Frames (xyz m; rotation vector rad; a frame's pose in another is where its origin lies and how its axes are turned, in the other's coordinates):
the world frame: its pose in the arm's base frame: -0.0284 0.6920 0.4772 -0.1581 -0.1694 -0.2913
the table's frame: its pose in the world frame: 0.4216 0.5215 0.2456 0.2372 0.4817 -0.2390
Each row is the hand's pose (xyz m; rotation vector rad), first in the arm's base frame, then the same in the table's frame.
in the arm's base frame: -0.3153 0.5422 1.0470 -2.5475 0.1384 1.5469
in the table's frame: -0.4839 -0.8762 0.2757 2.6060 0.4266 -1.1693
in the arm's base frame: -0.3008 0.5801 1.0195 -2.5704 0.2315 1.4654
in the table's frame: -0.4823 -0.8390 0.2437 2.6813 0.3608 -1.1049
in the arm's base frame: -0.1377 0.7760 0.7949 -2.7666 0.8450 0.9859
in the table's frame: -0.3770 -0.6087 0.0172 2.9186 -0.1396 -0.5388
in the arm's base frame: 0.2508 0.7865 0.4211 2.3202 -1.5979 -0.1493
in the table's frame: 0.0468 -0.4317 -0.2653 2.6064 -0.9800 0.4046
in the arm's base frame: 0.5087 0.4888 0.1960 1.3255 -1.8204 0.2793
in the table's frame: 0.4679 -0.5702 -0.3618 1.6937 -1.5661 0.9056
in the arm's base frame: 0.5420 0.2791 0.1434 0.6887 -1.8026 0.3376
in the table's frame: 0.6113 -0.7354 -0.3579 1.0376 -1.7774 0.9621
